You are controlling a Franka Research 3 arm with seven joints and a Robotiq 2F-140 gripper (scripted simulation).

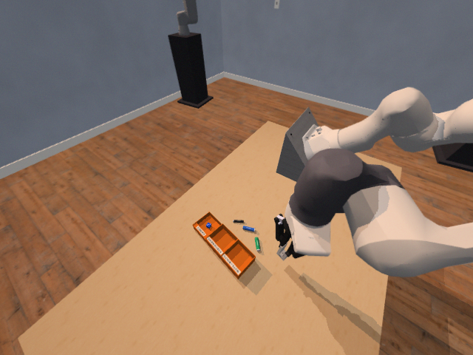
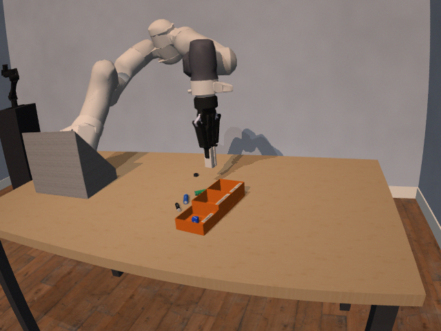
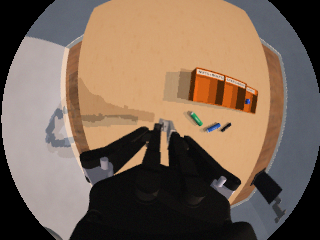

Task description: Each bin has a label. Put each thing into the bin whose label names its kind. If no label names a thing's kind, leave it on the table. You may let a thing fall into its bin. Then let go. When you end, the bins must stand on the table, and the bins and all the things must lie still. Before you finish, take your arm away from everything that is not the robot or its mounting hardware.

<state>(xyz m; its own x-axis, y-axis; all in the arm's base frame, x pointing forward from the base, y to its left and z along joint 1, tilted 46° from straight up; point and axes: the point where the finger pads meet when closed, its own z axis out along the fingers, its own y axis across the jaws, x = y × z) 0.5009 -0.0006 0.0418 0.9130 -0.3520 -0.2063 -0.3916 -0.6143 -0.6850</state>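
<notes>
My hand is 290 mm to the left of the blue cube, 80 mm above it and 10 mm short of it. Also, from my hand: black piece 90 mm below, 70 mm behind, 60 mm to the left; white piece 30 mm below; green battery 90 mm to the right, 90 mm below, 10 mm behind.
</notes>
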